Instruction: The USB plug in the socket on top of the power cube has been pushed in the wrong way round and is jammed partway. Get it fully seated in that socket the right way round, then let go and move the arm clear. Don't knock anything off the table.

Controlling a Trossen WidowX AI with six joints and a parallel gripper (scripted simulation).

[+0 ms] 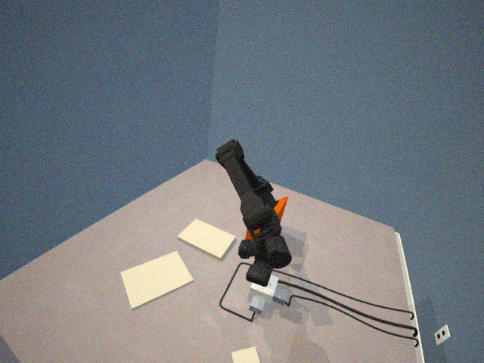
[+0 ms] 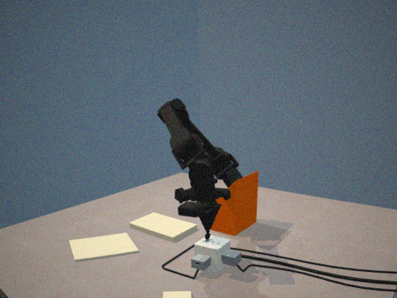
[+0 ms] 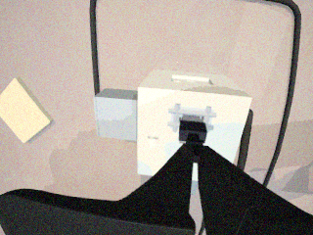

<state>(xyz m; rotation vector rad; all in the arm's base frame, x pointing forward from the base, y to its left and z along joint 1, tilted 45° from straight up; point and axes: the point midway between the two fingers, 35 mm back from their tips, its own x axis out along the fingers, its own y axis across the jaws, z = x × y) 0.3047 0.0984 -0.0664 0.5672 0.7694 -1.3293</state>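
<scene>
Right now the USB plug is 20 mm below my gripper tip.
</scene>
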